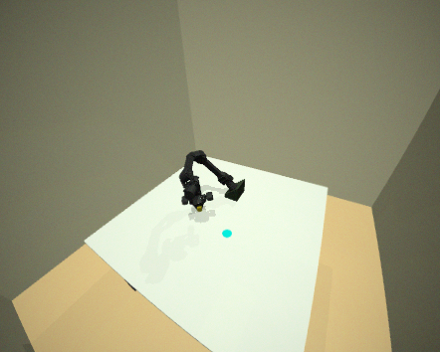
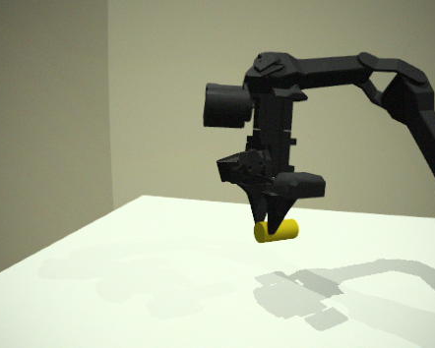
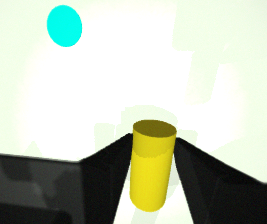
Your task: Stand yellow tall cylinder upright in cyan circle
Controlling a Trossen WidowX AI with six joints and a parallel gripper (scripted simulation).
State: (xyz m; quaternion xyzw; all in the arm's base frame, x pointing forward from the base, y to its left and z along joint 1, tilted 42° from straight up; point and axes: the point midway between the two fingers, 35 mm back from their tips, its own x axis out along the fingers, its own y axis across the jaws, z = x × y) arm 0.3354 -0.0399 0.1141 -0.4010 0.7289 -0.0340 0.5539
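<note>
Now: the cyan circle 2 cm ahead of my gripper tip, 19 cm to the left of it and 13 cm below it. From my gripper tip the other things lie so: yellow tall cylinder (2 cm behind, 1 cm to the right).
</note>
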